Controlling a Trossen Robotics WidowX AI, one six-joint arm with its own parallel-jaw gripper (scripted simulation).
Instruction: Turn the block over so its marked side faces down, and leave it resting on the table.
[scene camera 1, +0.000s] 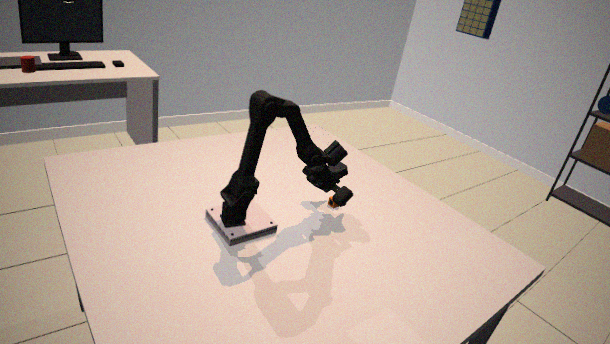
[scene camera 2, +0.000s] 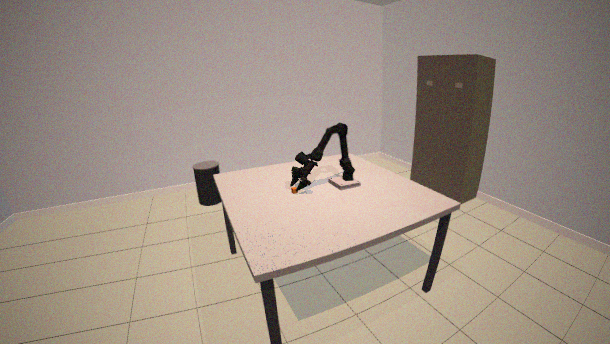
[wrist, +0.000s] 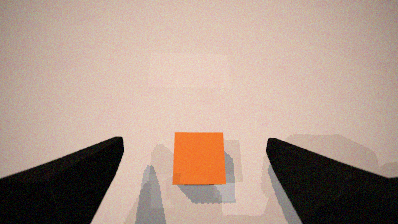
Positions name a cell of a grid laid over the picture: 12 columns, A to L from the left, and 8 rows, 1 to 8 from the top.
The gripper (scene camera 1: G5) is open, with nothing in its grasp. Further things: an orange block (wrist: G6).
The gripper also shows in the wrist view (wrist: F6).
